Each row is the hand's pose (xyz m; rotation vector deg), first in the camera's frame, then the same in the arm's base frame.
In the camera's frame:
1: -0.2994 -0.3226 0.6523 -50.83 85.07 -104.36
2: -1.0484 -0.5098 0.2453 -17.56 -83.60 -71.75
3: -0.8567 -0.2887 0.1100 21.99 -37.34 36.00
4: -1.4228 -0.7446 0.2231 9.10 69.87 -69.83
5: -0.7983 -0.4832 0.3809 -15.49 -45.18 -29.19
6: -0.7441 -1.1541 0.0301 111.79 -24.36 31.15
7: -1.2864 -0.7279 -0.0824 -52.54 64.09 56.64
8: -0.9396 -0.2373 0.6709 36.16 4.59 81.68
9: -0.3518 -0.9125 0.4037 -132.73 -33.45 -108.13
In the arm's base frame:
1: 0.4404 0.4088 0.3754 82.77 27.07 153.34
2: -0.2877 0.0076 0.6412 -75.61 -124.00 19.48
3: -0.0994 -0.1491 0.4317 -67.48 3.28 57.74
4: -0.6527 0.0047 0.8912 -63.13 -6.24 -103.04
5: -0.0433 0.1458 0.5881 -102.84 -60.50 20.01
6: 0.0458 -0.1152 1.2952 18.36 8.56 34.18
7: -0.5069 -0.2964 0.9079 -127.46 107.92 -11.02
8: -0.2027 0.3981 0.3133 -44.57 66.48 53.51
9: 0.4168 0.2358 0.9935 73.42 83.58 36.03

